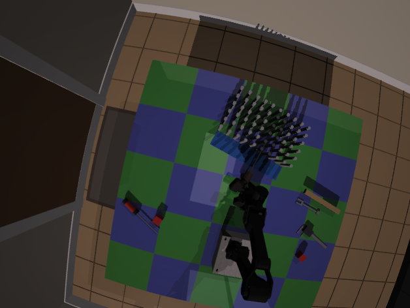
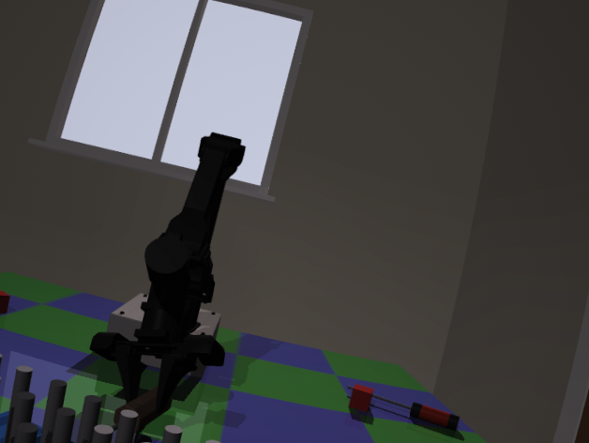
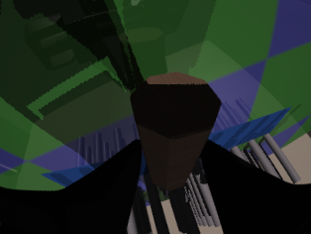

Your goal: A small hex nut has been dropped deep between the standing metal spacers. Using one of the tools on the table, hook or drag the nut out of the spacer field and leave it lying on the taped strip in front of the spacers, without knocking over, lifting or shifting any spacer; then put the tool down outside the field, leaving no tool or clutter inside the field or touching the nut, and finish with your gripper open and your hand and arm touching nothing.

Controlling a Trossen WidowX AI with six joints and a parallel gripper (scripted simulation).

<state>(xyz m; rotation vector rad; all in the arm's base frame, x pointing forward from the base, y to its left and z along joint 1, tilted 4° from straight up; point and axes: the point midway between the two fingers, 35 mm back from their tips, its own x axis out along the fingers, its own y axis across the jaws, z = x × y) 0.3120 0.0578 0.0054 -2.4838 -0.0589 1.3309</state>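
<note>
My gripper tip is now 120 mm short of the blue taped strip, 40 mm above it and 30 mm to the right of it.
</note>
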